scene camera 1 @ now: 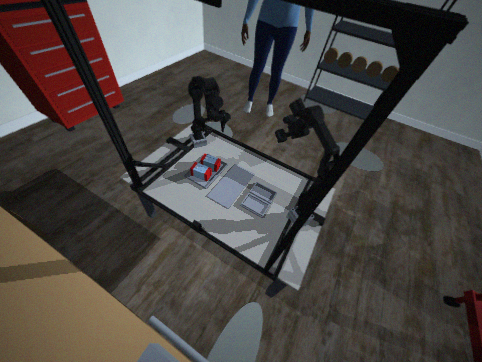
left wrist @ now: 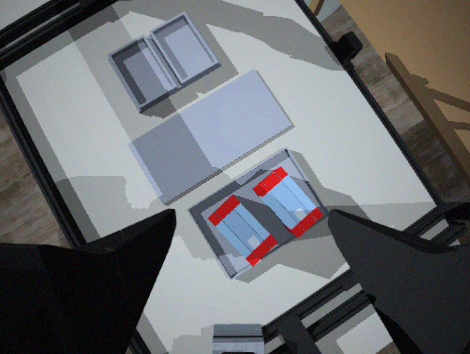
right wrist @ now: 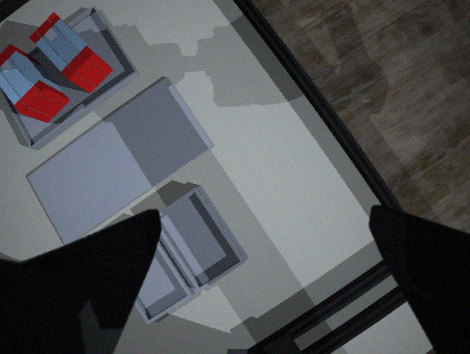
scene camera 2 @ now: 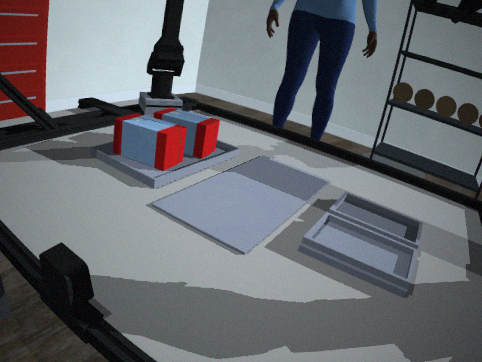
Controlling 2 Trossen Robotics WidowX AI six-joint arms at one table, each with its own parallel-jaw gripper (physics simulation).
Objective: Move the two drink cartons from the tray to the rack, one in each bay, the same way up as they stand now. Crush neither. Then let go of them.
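Frame: origin at the left arm's base, x back, y right, z up, level; metres.
Seen in the pictures: left gripper, fingertip midpoint: [scene camera 1: 215, 133] [left wrist: 252, 216]; right gripper, fingertip midpoint: [scene camera 1: 284, 140] [right wrist: 264, 218] [scene camera 2: 440, 15]; left arm's base at its link origin: [scene camera 1: 198, 136] [scene camera 2: 160, 96].
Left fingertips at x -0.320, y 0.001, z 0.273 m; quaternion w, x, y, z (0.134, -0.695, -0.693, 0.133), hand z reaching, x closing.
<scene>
Offsets run from my left fingertips to a thing's top centre. "spot": to the spot under its first point.
Two light-blue drink cartons with red ends sit side by side, apart, in a shallow grey tray [scene camera 2: 125, 169] [left wrist: 227, 265] [right wrist: 116, 54]. One is the nearer carton {dx +0.003, dy +0.094, dz -0.254 m} [scene camera 1: 201, 172] [scene camera 2: 142, 142] [left wrist: 287, 201] in the scene views, the other the farther carton {dx +0.055, dy +0.007, dz -0.254 m} [scene camera 1: 212, 161] [scene camera 2: 192, 127] [left wrist: 242, 230]. The grey rack {dx -0.319, dy -0.173, dz -0.308 m} [scene camera 2: 357, 266] [left wrist: 162, 62] [right wrist: 177, 262] has two bays, both empty. My left gripper [left wrist: 252, 216] [scene camera 1: 224, 128] is open and empty, high above the tray side. My right gripper [right wrist: 264, 218] [scene camera 1: 280, 136] is open and empty, high near the rack side; its left finger hides part of the rack.
A flat grey plate [scene camera 1: 230, 186] [scene camera 2: 240, 200] [left wrist: 215, 135] [right wrist: 120, 155] lies between tray and rack. A black frame [scene camera 2: 415, 185] borders the table, with a black box {spot: dx -0.366, dy +0.246, dz -0.277 m} [scene camera 2: 67, 275] [left wrist: 346, 47] on one side. A person [scene camera 1: 272, 45] and a shelf unit stand beyond the table.
</scene>
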